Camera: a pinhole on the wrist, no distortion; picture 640 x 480 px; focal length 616.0 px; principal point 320.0 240.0 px. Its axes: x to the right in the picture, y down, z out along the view. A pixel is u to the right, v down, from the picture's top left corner.
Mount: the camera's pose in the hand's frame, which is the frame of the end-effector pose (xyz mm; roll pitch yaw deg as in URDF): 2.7 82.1 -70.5 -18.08 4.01 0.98
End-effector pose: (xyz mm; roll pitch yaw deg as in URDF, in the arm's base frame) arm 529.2 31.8 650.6 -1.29 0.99 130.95
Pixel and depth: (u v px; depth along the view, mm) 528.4 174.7 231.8
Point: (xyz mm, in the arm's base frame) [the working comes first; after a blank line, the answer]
In the camera's frame: 78.4 -24.6 231.8

362.1 17.3 797.3
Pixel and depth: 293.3 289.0 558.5
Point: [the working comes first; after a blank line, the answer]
In the camera's frame: -24.2 44.4 558.5

284.5 -155.9 1090.6
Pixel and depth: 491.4 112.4 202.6
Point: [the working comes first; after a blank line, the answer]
In the camera's frame: 56.4 -42.0 202.6

397.5 17.0 777.6
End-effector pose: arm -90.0 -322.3 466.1 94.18 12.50 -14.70
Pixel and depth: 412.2 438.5 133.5
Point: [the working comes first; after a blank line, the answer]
In the camera's frame: 20.0 43.0 133.5

-42.2 -389.9 617.4
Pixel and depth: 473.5 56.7 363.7
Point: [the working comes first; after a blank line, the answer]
In the camera's frame: 90.6 -108.2 363.7

-40.2 -653.4 510.4
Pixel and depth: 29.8 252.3 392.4
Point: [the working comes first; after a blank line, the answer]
In the camera's frame: -184.9 7.8 392.4

-283.2 -609.1 681.2
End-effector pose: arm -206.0 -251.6 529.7 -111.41 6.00 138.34
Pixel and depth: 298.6 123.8 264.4
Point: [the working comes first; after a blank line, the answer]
In the camera's frame: -9.2 -49.9 264.4

-293.6 -361.1 349.0
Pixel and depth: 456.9 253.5 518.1
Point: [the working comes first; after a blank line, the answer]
In the camera's frame: 115.1 11.4 518.1

-477.4 -395.0 128.4
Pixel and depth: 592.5 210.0 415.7
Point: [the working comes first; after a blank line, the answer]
In the camera's frame: 183.9 -20.2 415.7

-489.3 -299.2 211.4
